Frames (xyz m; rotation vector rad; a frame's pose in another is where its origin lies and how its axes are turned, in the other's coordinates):
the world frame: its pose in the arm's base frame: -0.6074 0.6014 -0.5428 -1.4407 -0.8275 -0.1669
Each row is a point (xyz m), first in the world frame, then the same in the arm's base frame.
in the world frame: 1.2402 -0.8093 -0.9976
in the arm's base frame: 0.2212 0.0115 0.9248
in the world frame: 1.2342 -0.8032 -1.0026
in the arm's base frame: 0.2223 0.0058 0.9168
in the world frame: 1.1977 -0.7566 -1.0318
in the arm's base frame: 0.2343 -0.0264 0.8604
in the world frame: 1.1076 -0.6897 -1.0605
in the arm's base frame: 0.2190 -0.0746 0.7562
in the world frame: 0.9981 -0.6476 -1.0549
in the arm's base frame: 0.1620 -0.1028 0.6574
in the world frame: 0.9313 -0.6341 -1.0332
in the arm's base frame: 0.1130 -0.1054 0.6054
